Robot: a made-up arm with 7 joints.
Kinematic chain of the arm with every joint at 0, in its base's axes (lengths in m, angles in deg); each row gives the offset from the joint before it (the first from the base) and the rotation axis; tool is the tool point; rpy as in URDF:
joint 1: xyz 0 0 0.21 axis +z
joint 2: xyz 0 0 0 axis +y
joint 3: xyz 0 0 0.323 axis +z
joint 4: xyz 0.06 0 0 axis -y
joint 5: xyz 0.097 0 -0.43 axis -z
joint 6: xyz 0 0 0 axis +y
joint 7: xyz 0.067 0 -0.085 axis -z
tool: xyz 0 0 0 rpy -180 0 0
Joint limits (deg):
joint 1: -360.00..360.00
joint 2: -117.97..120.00
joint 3: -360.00..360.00
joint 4: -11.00..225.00
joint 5: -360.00..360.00
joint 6: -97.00..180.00
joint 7: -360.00..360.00
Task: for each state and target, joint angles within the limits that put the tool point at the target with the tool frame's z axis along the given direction. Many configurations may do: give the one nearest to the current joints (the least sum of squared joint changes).
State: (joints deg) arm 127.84 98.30 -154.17 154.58 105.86 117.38 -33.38
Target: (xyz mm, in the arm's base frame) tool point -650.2 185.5 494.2 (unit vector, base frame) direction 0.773 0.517 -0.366
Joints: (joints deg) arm 169.88 90.25 -186.96 137.50 78.22 142.52 -33.38
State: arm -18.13 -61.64 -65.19 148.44 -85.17 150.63 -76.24
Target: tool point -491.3 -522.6 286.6 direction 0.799 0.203 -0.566
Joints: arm 19.71 -92.95 -56.75 133.77 -55.01 137.73 -76.24
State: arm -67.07 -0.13 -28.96 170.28 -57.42 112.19 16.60
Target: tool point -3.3 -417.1 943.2 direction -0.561 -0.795 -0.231
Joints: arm -83.03 22.03 -7.95 169.50 -33.69 77.98 16.60
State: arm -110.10 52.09 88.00 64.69 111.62 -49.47 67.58
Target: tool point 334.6 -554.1 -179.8 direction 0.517 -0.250 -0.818
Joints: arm -92.89 95.92 58.64 109.12 88.98 -23.59 67.58
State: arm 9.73 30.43 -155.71 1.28 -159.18 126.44 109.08
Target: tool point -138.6 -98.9 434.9 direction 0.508 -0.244 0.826
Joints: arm 0.66 82.64 -155.36 -0.66 -173.63 128.02 109.08
